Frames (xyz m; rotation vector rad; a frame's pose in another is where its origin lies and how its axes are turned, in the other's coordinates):
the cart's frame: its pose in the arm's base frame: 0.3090 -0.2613 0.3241 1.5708 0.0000 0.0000
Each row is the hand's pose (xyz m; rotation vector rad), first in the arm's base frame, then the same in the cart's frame.
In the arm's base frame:
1: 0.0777 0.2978 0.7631 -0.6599 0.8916 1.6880
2: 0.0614 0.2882 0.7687 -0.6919 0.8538 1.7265
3: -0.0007 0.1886 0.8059 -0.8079 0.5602 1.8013
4: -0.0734 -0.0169 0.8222 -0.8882 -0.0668 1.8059
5: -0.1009 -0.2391 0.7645 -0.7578 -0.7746 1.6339
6: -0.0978 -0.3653 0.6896 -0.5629 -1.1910 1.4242
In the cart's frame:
1: -0.2313 0.4390 -0.5591 -1.6152 2.1603 0.6669
2: -0.2476 0.4446 -0.5495 -1.6312 2.1700 0.7339
3: -0.3097 0.4818 -0.4499 -1.7581 2.0240 1.0637
4: -0.3824 0.4981 -0.2444 -1.8809 1.5131 1.6293
5: -0.4099 0.4404 -0.0222 -1.7669 0.7328 2.0539
6: -0.4068 0.3655 0.1040 -1.5649 0.1929 2.1627

